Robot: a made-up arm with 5 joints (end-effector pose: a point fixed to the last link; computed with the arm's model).
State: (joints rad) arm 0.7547 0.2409 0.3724 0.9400 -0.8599
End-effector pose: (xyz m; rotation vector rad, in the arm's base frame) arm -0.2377 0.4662 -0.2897 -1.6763 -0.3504 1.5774
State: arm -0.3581 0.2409 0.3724 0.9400 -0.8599
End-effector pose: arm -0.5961 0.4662 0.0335 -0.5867 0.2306 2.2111
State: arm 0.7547 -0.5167 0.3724 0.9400 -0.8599
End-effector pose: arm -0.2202 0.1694 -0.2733 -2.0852 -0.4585 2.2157
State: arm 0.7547 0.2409 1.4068 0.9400 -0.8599
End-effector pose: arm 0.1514 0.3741 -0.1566 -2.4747 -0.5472 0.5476
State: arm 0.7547 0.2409 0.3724 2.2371 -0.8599
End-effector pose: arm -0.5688 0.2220 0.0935 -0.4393 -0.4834 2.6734
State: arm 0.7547 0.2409 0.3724 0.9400 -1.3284
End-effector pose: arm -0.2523 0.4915 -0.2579 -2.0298 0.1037 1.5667
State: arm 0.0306 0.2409 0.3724 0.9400 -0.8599
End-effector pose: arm -0.5154 0.4662 -0.1234 -0.9981 0.0271 2.0467
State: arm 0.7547 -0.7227 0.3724 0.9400 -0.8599
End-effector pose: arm -0.1880 0.0993 -0.2430 2.0012 0.4460 -2.1936
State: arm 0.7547 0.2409 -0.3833 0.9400 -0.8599
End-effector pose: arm -0.5033 0.4856 -0.1226 -0.8964 -0.1666 2.0791
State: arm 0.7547 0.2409 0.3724 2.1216 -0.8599
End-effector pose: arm -0.5666 0.2530 0.0497 -0.5753 -0.4770 2.6004
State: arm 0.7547 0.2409 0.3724 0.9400 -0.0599
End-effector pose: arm -0.2139 0.4663 -0.3582 -0.9908 -0.9961 1.4454
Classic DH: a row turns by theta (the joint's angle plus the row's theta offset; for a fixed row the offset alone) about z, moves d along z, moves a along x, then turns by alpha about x. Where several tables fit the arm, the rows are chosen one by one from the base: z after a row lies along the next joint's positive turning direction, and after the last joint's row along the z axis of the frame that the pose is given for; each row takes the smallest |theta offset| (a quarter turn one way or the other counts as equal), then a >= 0, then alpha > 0; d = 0 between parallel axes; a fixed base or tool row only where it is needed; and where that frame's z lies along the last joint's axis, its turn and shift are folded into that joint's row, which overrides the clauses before.
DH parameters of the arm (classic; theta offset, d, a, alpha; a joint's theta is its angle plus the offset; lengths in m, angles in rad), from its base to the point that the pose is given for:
base (fixed): 0 0.16 -0.157 1.5708
joint 1: 0 -0.348 0.018 1.5708
joint 2: 0 0.018 -0.06 -1.5708
joint 3: -0.9411 0.068 0.091 -2.6822
joint 4: 0.6826 0.0442 0.4874 1.2043
joint 5: 0.9671 -0.3126 -0.0829 -2.4964
tool (fixed): -0.0524 -0.0702 0 0

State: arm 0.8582 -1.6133 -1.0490 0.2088 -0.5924
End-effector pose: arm -0.1521 -0.2182 0.1617 1.4296 -0.7017 -2.0059
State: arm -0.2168 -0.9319 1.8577 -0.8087 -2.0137
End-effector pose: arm 0.1431 0.6883 0.3916 -1.5777 0.0763 -0.3902
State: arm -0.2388 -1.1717 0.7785 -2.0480 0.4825
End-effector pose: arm 0.4232 0.5590 0.2994 -1.2849 -2.3801 -0.5714
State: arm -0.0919 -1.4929 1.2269 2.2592 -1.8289
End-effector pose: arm -0.0169 -0.1014 0.1676 0.7162 0.8231 -0.9967
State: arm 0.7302 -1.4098 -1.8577 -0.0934 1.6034
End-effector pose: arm -0.4987 -0.2667 0.2498 -0.2520 0.1506 1.5059
